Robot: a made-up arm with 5 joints.
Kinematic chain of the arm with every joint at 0, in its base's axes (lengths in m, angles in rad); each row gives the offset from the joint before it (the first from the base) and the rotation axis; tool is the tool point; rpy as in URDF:
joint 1: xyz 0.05 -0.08 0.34 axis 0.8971 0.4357 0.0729
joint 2: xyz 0 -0.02 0.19 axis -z
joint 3: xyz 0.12 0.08 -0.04 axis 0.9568 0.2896 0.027
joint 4: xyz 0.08 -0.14 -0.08 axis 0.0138 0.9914 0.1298
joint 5: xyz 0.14 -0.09 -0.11 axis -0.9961 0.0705 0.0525
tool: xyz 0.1 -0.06 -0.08 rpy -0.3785 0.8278 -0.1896
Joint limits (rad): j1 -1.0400..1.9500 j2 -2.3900..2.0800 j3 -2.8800..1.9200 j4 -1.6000..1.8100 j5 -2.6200..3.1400
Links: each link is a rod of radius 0.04 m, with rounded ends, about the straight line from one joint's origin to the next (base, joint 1, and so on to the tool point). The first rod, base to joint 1, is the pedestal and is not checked.
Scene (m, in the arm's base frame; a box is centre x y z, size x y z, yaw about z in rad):
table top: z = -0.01
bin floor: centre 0.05 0.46 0 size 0.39 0.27 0.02 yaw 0.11
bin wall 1: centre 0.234 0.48 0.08 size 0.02 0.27 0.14 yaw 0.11
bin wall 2: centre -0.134 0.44 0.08 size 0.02 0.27 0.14 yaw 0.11
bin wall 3: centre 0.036 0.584 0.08 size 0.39 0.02 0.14 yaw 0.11
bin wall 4: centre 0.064 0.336 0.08 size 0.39 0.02 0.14 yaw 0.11
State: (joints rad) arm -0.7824 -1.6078 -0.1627 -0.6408 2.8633
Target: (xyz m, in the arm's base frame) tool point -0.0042 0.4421 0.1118
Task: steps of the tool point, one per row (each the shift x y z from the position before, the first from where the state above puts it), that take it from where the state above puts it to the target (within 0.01 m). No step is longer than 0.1 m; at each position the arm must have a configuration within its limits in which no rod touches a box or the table.
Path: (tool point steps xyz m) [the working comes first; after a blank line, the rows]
Joints at the target: -1.0400 -0.6475 -2.6761 -0.4420 2.3502
Straight joint move there: clear.

1: -0.0113 0.0319 0.0622
2: -0.0311 0.0269 0.0460
3: -0.0445 0.0226 0.0230
4: -0.0495 0.0180 -0.0037
5: -0.0450 0.0121 -0.0312
6: -0.0314 0.0042 -0.0556
7: -0.0103 -0.0064 -0.0734
8: 0.0156 -0.0197 -0.0821
9: 0.0426 -0.0350 -0.0799

